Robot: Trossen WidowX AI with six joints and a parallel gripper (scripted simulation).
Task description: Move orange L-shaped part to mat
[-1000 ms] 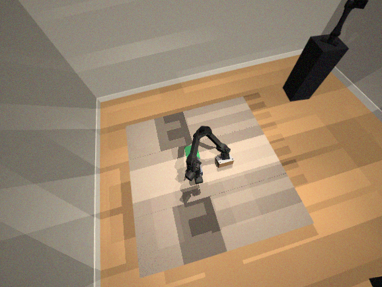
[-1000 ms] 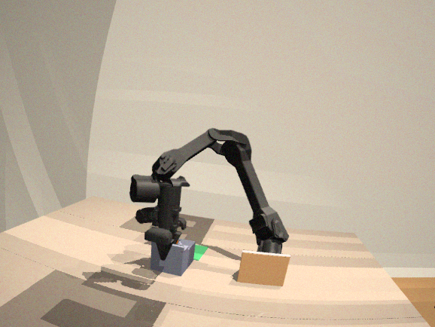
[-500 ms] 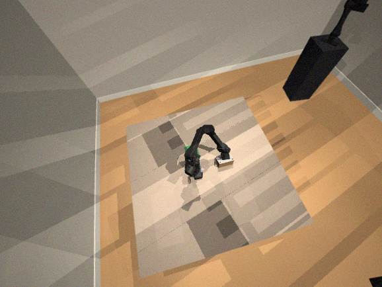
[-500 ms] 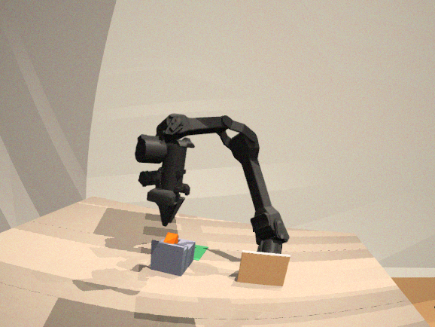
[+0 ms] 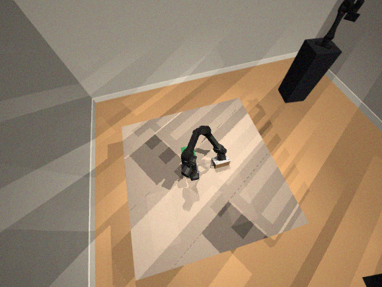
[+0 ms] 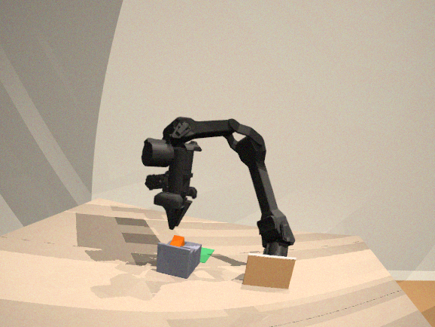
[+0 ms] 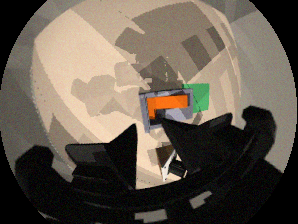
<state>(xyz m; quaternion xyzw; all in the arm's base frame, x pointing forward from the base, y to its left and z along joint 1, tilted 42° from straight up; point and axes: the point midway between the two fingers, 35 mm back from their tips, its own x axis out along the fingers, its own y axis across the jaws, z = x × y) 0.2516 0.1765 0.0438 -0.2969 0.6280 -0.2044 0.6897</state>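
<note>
My gripper tip is 100 mm above the orange L-shaped part and 50 mm to the left of it. The rest, counted from my gripper tip: green mat: 220 mm to the right, 160 mm below, 10 mm ahead.
</note>
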